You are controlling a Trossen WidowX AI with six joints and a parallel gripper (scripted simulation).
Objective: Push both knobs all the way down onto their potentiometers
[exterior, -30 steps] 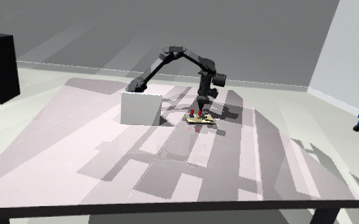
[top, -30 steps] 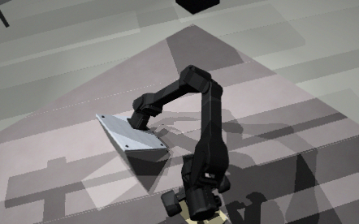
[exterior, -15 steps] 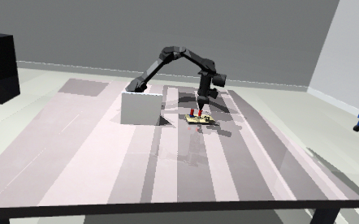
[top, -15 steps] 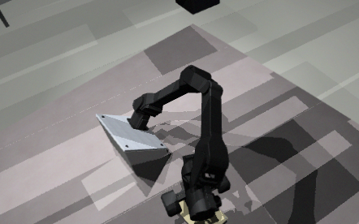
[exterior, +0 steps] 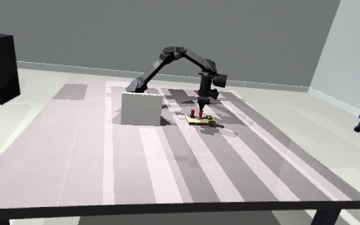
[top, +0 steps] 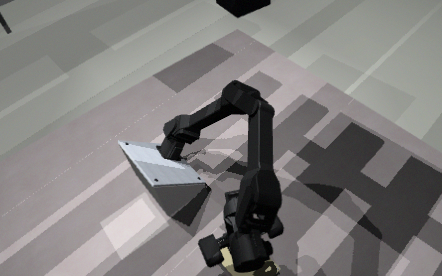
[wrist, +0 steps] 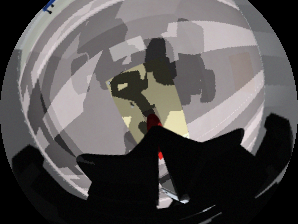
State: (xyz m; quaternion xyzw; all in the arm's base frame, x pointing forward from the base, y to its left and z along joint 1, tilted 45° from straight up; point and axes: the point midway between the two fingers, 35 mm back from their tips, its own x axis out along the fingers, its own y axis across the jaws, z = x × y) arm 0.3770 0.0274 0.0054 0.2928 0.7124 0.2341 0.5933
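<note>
The red knob lies 1 cm below my gripper tip.
</note>
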